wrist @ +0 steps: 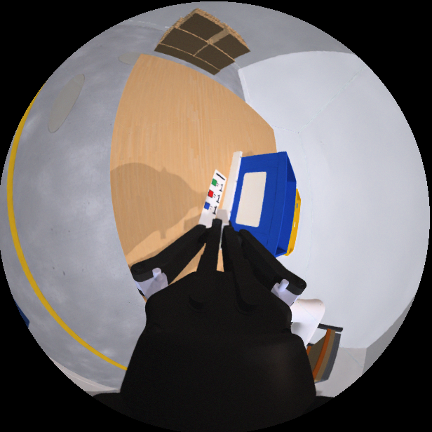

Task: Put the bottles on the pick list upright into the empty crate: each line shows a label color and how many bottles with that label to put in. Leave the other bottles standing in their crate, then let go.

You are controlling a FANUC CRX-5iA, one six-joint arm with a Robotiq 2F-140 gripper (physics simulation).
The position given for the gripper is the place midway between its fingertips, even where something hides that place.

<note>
In view: the gripper point(220, 216) and a pick list point(212, 200).
</note>
